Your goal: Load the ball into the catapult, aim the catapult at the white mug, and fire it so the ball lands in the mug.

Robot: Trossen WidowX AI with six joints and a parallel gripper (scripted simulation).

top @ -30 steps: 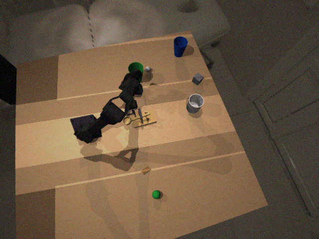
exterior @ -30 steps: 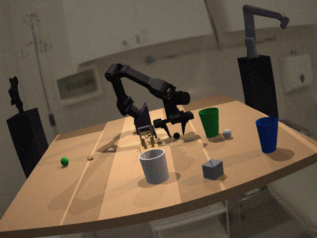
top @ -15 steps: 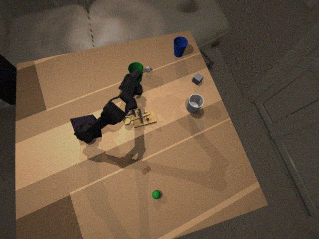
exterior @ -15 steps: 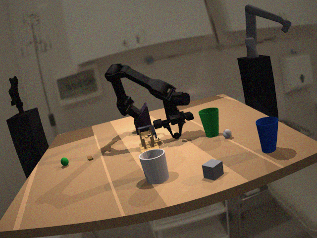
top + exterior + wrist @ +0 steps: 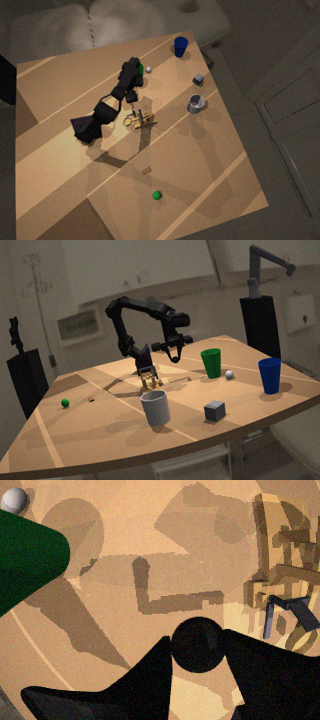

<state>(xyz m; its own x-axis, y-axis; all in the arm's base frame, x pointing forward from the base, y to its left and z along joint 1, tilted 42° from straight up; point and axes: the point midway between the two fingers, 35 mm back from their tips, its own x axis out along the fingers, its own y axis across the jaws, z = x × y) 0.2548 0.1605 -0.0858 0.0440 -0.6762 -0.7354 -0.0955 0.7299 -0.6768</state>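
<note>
The catapult lies 12 cm to the right of my gripper tip, 4 cm below it and 2 cm ahead of it. Round my gripper tip: green cup: 16 cm to the left, 6 cm below, 6 cm ahead; then white ball: 22 cm to the left, 14 cm ahead, 7 cm below; then black ball: 1 cm above.
</note>
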